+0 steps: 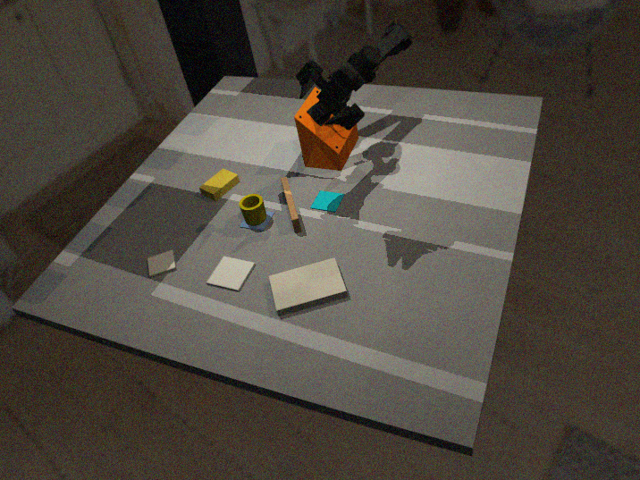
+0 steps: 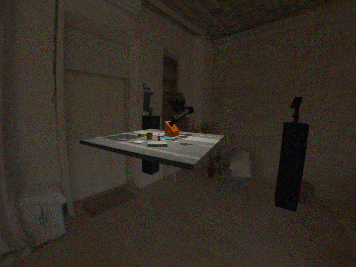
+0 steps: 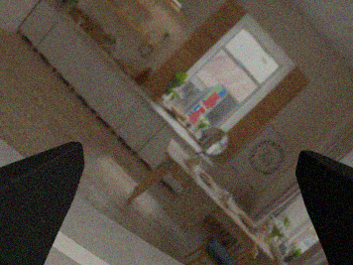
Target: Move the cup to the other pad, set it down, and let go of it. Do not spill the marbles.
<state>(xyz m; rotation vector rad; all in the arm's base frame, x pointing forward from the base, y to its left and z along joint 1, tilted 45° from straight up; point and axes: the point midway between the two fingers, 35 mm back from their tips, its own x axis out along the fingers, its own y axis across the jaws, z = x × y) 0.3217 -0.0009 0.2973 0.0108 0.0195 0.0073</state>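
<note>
Now: gripper tip 370 mm above the yellow cup, 260 mm to the left of it and 20 mm short of it. From my gripper tip the other things lie so: beige slab: 390 mm below, 210 mm ahead, 20 mm to the left; then wooden bar: 390 mm below, 170 mm to the right, 40 mm behind; then teal pad: 410 mm below, 110 mm behind, 90 mm to the right.
</note>
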